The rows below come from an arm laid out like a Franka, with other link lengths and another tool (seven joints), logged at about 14 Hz.
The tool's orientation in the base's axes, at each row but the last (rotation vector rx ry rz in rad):
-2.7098, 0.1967, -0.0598
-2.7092, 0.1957, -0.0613
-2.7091, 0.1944, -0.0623
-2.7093, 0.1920, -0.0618
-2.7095, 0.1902, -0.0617
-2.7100, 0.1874, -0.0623
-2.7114, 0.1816, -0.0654
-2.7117, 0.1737, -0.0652
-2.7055, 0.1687, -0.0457
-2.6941, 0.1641, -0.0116
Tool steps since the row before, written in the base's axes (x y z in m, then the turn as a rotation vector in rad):
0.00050, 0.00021, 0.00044, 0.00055, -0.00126, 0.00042
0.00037, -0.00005, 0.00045, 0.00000, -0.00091, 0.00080
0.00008, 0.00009, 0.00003, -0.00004, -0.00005, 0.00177
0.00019, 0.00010, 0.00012, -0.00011, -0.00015, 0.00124
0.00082, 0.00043, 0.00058, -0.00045, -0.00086, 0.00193
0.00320, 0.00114, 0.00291, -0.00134, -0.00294, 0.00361
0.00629, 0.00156, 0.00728, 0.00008, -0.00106, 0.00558
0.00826, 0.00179, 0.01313, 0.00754, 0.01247, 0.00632
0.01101, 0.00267, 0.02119, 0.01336, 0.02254, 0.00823
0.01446, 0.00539, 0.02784, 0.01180, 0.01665, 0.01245
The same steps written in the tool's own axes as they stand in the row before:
0.00047, -0.00044, -0.00028, 0.00073, 0.00089, -0.00086
0.00038, -0.00019, -0.00040, 0.00014, 0.00049, -0.00110
0.00007, -0.00010, 0.00002, -0.00001, -0.00068, -0.00163
0.00018, -0.00016, -0.00005, -0.00007, -0.00036, -0.00120
0.00076, -0.00073, -0.00029, -0.00029, 0.00003, -0.00214
0.00305, -0.00262, -0.00195, -0.00086, 0.00132, -0.00458
0.00615, -0.00515, -0.00553, 0.00033, -0.00136, -0.00551
0.00821, -0.00797, -0.01063, 0.00595, -0.01473, -0.00013
0.01072, -0.01250, -0.01750, 0.01047, -0.02525, 0.00264
0.01323, -0.01839, -0.02236, 0.00954, -0.02160, -0.00374

